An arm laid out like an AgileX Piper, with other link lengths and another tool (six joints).
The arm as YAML. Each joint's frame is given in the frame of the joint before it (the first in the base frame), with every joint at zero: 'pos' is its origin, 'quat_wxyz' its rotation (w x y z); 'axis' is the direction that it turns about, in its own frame. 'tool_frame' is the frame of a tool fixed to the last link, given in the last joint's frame.
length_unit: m
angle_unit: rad
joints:
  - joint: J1
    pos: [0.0, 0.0, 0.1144]
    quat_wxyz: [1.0, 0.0, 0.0, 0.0]
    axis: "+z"
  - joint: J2
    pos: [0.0, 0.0, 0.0]
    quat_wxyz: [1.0, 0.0, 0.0, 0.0]
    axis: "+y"
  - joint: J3
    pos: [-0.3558, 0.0, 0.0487]
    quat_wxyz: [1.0, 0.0, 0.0, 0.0]
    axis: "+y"
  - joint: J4
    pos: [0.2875, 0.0, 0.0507]
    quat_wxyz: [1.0, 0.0, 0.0, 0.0]
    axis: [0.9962, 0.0, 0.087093]
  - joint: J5
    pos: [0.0, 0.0, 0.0]
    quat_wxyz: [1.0, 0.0, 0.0, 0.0]
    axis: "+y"
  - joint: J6
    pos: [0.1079, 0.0, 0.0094]
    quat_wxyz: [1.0, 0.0, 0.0, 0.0]
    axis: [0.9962, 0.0, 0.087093]
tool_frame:
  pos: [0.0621, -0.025, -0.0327]
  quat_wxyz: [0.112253, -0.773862, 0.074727, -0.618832]
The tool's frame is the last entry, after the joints.
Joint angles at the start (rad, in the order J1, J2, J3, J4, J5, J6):
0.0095, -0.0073, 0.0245, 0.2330, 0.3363, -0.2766
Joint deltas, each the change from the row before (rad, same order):
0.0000, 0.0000, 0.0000, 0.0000, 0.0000, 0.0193
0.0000, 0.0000, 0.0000, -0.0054, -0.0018, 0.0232
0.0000, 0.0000, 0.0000, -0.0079, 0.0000, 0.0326
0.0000, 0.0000, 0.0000, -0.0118, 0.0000, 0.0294
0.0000, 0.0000, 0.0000, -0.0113, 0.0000, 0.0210
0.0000, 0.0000, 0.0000, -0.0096, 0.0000, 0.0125
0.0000, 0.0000, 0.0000, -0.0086, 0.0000, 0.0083
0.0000, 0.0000, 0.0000, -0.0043, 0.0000, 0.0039
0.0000, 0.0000, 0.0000, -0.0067, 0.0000, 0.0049
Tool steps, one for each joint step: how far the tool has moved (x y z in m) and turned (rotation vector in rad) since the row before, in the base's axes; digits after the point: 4 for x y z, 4 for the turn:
-0.0002, 0.0007, -0.0005, 0.0186, 0.0016, -0.0049
-0.0001, 0.0003, -0.0002, 0.0170, 0.0002, -0.0067
-0.0003, 0.0005, -0.0007, 0.0235, 0.0026, -0.0088
-0.0003, 0.0001, -0.0005, 0.0166, 0.0022, -0.0083
-0.0002, -0.0002, -0.0003, 0.0090, 0.0015, -0.0061
-0.0001, -0.0004, -0.0002, 0.0025, 0.0008, -0.0039
-0.0001, -0.0005, -0.0001, -0.0006, 0.0005, -0.0027
0.0000, -0.0002, 0.0000, -0.0005, 0.0002, -0.0013
0.0000, -0.0004, 0.0000, -0.0020, 0.0003, -0.0017

